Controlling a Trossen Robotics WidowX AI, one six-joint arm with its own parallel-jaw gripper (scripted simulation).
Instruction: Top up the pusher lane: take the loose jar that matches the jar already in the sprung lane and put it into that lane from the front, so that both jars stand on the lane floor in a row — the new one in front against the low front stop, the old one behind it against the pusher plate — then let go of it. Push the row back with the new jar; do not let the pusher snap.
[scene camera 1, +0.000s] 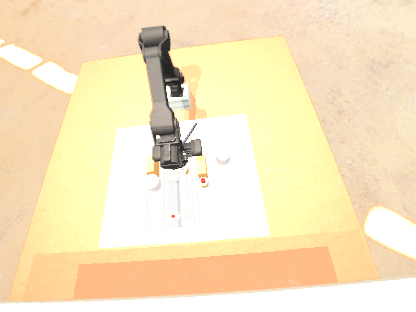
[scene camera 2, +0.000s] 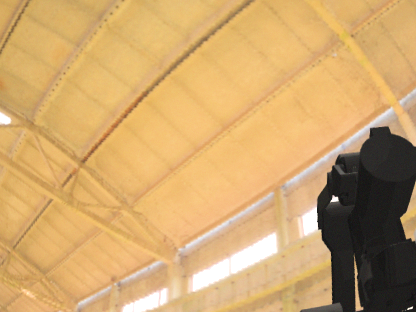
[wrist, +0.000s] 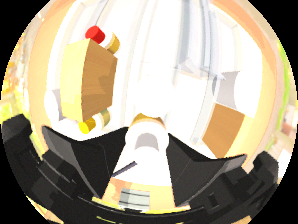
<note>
I see my gripper (wrist: 147, 133), a white jar (wrist: 147, 138) and a white jar (wrist: 154, 96).
</note>
